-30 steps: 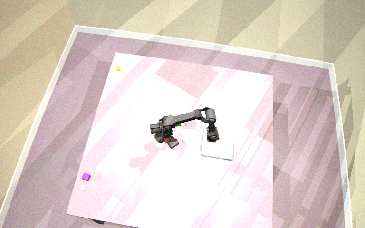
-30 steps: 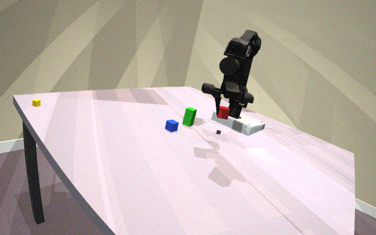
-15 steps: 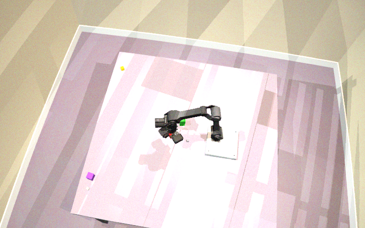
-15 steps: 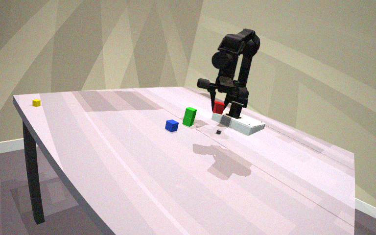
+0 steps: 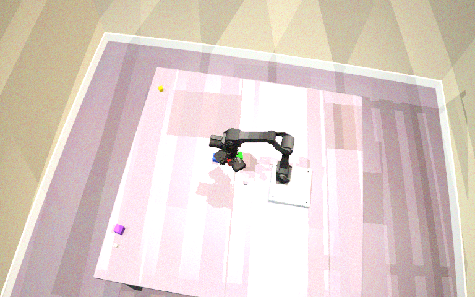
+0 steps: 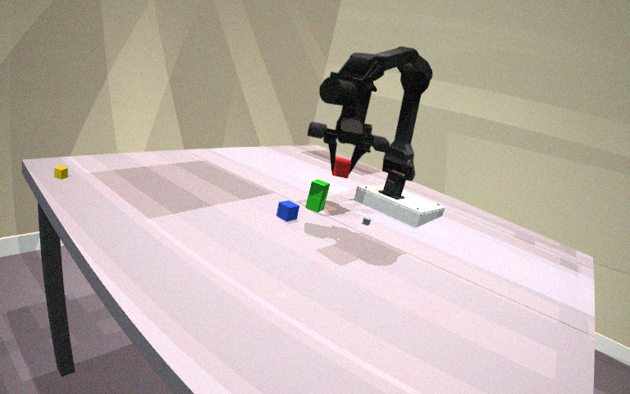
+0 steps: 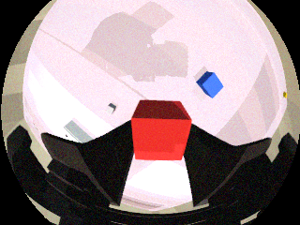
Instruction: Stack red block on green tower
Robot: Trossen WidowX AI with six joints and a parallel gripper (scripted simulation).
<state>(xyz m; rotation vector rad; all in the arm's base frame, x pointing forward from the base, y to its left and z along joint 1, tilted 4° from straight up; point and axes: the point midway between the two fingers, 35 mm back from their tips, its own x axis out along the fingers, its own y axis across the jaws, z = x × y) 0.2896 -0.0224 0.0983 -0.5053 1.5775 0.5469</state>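
My gripper tip is 8 cm short of the blue block, 6 cm to the left of it and 11 cm above it. Also, from my gripper tip: red block (1 cm above); yellow block (48 cm ahead, 48 cm to the right, 12 cm below); magenta block (51 cm ahead, 40 cm to the left, 11 cm below).
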